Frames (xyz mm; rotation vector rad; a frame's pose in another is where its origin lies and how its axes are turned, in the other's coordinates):
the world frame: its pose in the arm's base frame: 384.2 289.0 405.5 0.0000 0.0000 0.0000
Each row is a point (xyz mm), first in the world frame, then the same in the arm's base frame.
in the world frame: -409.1 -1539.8 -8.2
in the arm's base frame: -24.9 -1250.8 397.3
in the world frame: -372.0 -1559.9 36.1
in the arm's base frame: 12.2 -1270.9 441.6
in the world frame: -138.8 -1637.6 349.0
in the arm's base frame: 245.4 -1348.6 754.5
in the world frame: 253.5 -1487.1 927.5
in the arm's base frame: 637.7 -1198.1 1333.0
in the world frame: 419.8 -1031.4 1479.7
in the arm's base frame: 804.0 -742.4 1885.2
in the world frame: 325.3 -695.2 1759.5
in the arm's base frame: 709.5 -406.2 2165.0
